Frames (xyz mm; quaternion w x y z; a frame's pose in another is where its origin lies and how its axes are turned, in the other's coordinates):
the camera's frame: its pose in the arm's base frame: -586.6 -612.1 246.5 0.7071 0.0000 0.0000 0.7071
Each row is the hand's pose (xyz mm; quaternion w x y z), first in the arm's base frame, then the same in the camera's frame.
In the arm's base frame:
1: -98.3 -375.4 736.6 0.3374 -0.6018 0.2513 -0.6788
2: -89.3 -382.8 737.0 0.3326 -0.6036 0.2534 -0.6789
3: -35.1 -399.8 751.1 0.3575 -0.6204 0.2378 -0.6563
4: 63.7 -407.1 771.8 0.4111 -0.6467 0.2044 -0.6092
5: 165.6 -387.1 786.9 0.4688 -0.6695 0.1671 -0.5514
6: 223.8 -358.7 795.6 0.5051 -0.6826 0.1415 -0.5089
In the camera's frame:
1: 236.7 -488.3 490.1 0.2414 0.2479 -0.6033 0.7186
2: 229.3 -497.3 490.5 0.2449 0.2476 -0.6060 0.7152
3: 212.3 -551.5 504.6 0.2113 0.2705 -0.6068 0.7169
4: 205.0 -650.3 525.3 0.1401 0.3127 -0.6018 0.7214
5: 225.0 -752.2 540.4 0.0584 0.3553 -0.5916 0.7214
6: 253.4 -810.4 549.1 0.0027 0.3826 -0.5827 0.7170

